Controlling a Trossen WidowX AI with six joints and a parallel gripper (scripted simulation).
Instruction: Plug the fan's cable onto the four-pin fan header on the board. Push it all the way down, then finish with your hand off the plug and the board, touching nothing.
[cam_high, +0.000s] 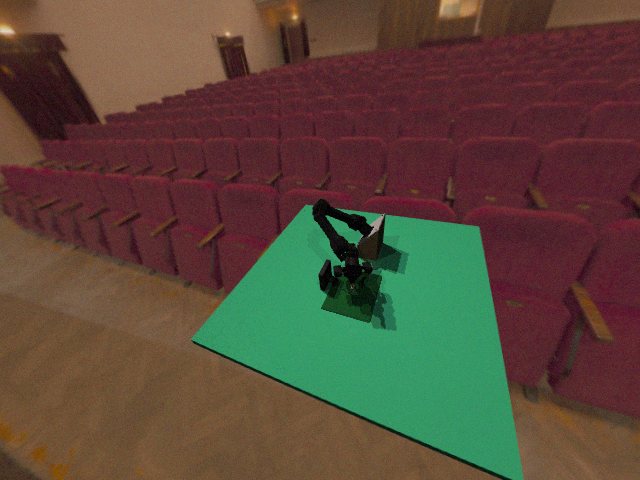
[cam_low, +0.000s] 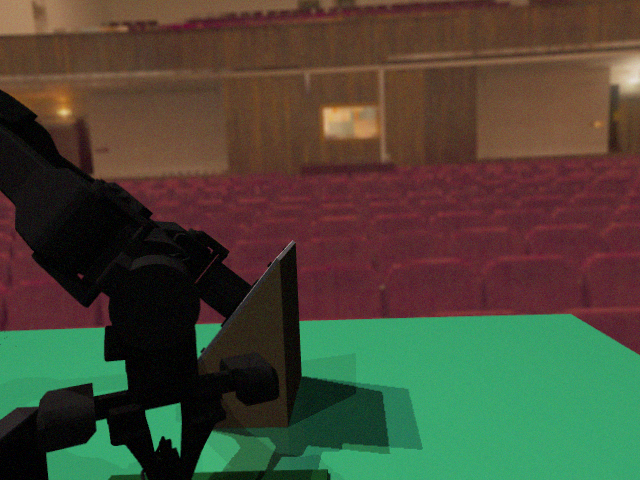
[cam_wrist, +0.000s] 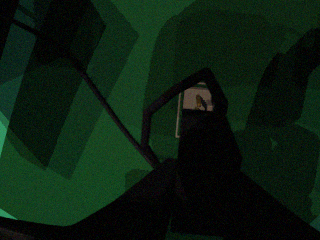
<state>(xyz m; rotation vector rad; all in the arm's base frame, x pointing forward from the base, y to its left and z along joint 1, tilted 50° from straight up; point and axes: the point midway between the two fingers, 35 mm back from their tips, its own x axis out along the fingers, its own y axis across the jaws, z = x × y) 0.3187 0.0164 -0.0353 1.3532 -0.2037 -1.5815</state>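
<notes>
The four-pin fan header is 60 mm below my gripper tip. The rest, counted from my gripper tip: black fan (140 mm to the right, 20 mm ahead, 10 mm below); then dark green board (80 mm below, 20 mm ahead, 10 mm to the left); then fan plug (10 mm behind, 10 mm above).
</notes>
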